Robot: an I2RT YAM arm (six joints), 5 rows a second.
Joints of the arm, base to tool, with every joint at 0 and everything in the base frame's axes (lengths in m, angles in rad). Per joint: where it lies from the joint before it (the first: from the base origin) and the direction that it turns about. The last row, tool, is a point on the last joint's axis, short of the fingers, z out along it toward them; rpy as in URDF.
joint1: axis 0 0 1 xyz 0 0 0.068
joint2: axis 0 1 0 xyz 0.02 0.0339 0.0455
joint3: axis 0 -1 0 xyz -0.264 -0.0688 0
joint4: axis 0 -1 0 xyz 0.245 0.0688 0.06
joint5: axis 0 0 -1 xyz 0.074 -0.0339 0.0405
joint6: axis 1 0 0 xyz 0.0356 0 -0.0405
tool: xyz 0 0 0 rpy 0 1.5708 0
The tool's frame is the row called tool.
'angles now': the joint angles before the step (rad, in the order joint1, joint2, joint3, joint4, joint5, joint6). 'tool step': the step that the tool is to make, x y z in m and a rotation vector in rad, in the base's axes. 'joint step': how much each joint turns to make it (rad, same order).
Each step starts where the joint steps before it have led.
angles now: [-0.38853, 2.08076, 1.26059, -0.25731, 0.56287, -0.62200]
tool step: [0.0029, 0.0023, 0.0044, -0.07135, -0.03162, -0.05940]
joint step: [0.01378, -0.00402, 0.00024, 0.02583, 0.08318, 0.04546]
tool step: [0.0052, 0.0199, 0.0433, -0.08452, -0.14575, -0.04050]
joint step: [0.05528, -0.10632, -0.00004, 0.00780, 0.07743, 0.08198]
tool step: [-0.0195, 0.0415, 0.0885, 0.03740, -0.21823, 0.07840]
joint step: [0.08342, -0.26032, 0.00035, -0.11525, -0.06951, 0.08533]
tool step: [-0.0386, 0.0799, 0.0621, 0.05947, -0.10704, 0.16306]
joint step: [0.21188, -0.23358, -0.00017, -0.19992, -0.01592, 0.10772]
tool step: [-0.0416, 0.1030, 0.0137, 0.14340, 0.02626, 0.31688]
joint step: [0.34757, -0.09940, 0.00007, -0.18761, -0.08313, 0.14843]
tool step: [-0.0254, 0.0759, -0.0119, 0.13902, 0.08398, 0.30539]
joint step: [0.25592, 0.02921, -0.00262, -0.01734, -0.15529, 0.07434]
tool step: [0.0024, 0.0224, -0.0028, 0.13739, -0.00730, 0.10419]
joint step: [0.04307, 0.02497, -0.00679, 0.10654, -0.12248, 0.02706]
